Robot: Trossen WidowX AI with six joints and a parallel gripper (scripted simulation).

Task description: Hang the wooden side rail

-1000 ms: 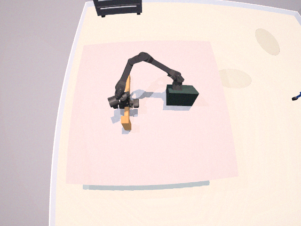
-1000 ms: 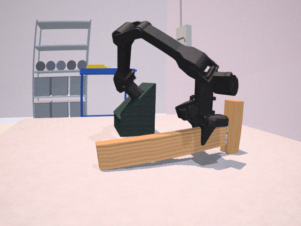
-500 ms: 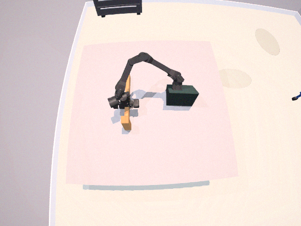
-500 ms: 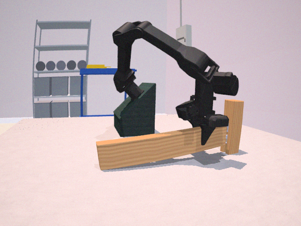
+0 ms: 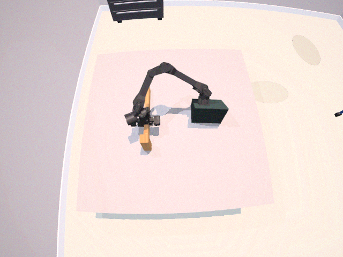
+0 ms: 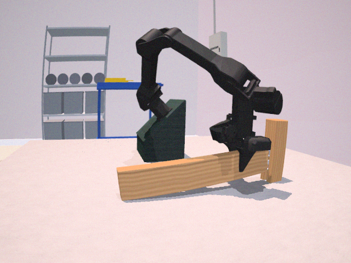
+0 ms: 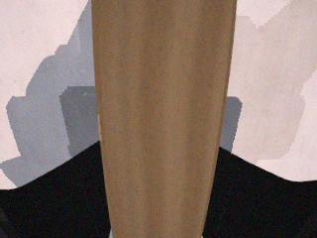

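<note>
Right now my gripper tip is 13 cm to the right of the headboard post, 4 cm below it and 1 cm past it.
</note>
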